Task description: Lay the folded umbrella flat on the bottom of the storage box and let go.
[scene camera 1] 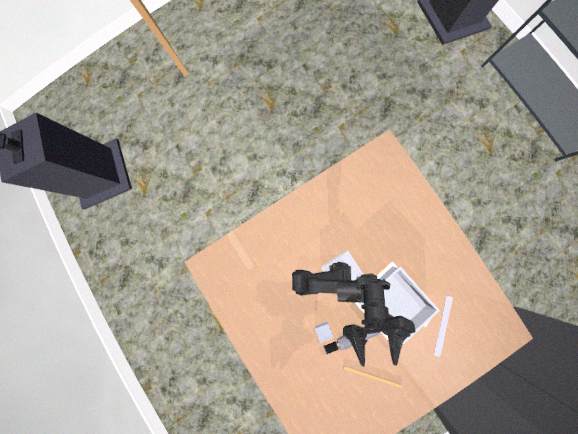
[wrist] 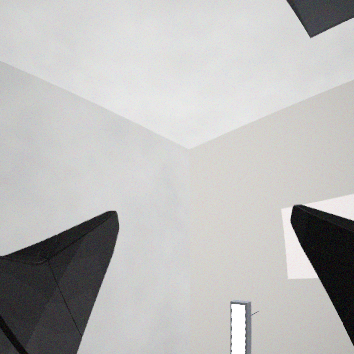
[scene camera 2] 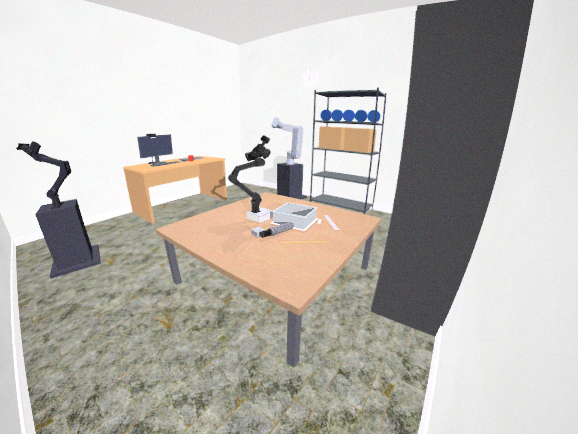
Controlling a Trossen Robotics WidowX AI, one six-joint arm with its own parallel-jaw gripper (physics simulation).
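Where they show: gripper, fingertip midpoint: [scene camera 1: 378, 366] [wrist: 206, 217] [scene camera 2: 261, 140]; arm's base at its link origin: [scene camera 1: 337, 270] [scene camera 2: 255, 211].
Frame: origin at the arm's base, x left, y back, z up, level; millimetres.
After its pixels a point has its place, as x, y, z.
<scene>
The folded umbrella [scene camera 1: 344, 343] @[-94, -334, 1] [scene camera 2: 283, 228] @[-22, -365, -20], grey with a black handle, lies on the table [scene camera 1: 280, 240] @[-209, 233, -57] [scene camera 2: 240, 260] @[-444, -475, -57] beside the storage box. In scene camera 1 the gripper and arm hide part of it. The storage box [scene camera 1: 426, 315] @[313, -347, 13] [scene camera 2: 291, 220] @[94, -323, -4] is light grey and open-topped; part of its inside shows, and the arm covers one side in scene camera 1. My gripper [scene camera 1: 379, 364] @[-41, -152, 566] [wrist: 206, 217] @[-41, -152, 566] is open and empty, its fingers wide apart. It is raised high above the table; the wrist view shows walls and ceiling between the fingers.
A pale block [scene camera 1: 324, 332] @[-165, -261, -21] [scene camera 2: 257, 232] @[-194, -294, -23] lies near the umbrella's handle. A thin yellow stick [scene camera 1: 372, 376] @[-24, -555, -46] [scene camera 2: 303, 242] @[-25, -563, -50] lies in front of the umbrella. A white strip [scene camera 1: 443, 326] @[397, -462, -55] [scene camera 2: 331, 222] @[393, -470, -54] lies beyond the box. A tall dark panel [scene camera 2: 450, 150] stands beside the table.
</scene>
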